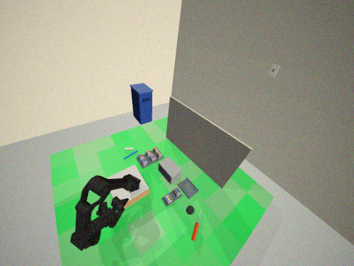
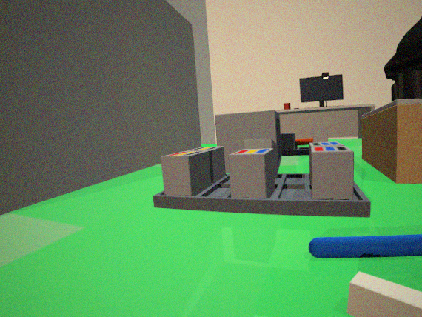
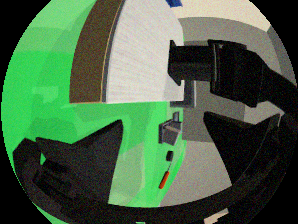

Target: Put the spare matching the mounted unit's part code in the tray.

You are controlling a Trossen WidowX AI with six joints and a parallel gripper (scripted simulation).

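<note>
Now: the grey spare 24 cm ahead of my gripper tip, 6 cm to the right of it and 5 cm below it. Round my gripper tip: dark rack: 26 cm ahead, 33 cm to the left, 9 cm below; grey mounted unit: 34 cm ahead, 14 cm to the left, 5 cm below; black disc: 35 cm ahead, 17 cm to the right, 9 cm below.
</note>
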